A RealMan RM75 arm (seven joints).
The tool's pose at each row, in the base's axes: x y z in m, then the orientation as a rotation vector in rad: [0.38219 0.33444 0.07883 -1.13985 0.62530 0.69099]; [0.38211 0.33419 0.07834 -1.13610 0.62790 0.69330]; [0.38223 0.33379 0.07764 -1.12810 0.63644 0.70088]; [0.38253 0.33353 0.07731 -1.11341 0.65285 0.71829]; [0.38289 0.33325 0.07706 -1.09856 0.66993 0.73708]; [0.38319 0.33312 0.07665 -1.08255 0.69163 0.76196]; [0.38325 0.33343 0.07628 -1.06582 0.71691 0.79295]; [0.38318 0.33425 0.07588 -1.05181 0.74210 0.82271]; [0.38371 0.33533 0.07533 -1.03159 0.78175 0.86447]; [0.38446 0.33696 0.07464 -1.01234 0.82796 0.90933]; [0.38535 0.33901 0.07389 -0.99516 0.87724 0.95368]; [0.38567 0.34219 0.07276 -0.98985 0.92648 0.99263]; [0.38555 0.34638 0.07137 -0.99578 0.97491 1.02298]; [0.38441 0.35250 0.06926 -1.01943 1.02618 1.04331]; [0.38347 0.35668 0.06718 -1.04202 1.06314 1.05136]
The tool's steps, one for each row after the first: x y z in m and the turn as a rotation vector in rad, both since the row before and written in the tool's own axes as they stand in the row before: [0.00027 0.00029 -0.00039 0.00286 -0.00051 0.00366]; [0.00053 0.00021 -0.00058 0.00562 0.00004 0.01142]; [0.00039 -0.00011 -0.00032 0.00901 -0.00075 0.02402]; [0.00036 -0.00022 -0.00030 0.00858 -0.00078 0.02549]; [0.00047 -0.00006 -0.00022 0.00785 -0.00006 0.03277]; [0.00039 0.00022 0.00018 0.00639 0.00019 0.03944]; [0.00046 0.00047 0.00063 0.00432 0.00195 0.03804]; [0.00096 0.00008 0.00091 0.00693 0.00597 0.05578]; [0.00130 0.00003 0.00141 0.00558 0.01066 0.06137]; [0.00149 -0.00004 0.00182 0.00418 0.01452 0.06215]; [0.00189 0.00079 0.00270 -0.00285 0.02236 0.05554]; [0.00222 0.00138 0.00356 -0.00747 0.03004 0.04619]; [0.00302 0.00277 0.00514 -0.01454 0.04395 0.03631]; [0.00256 0.00202 0.00347 -0.01099 0.03616 0.02026]
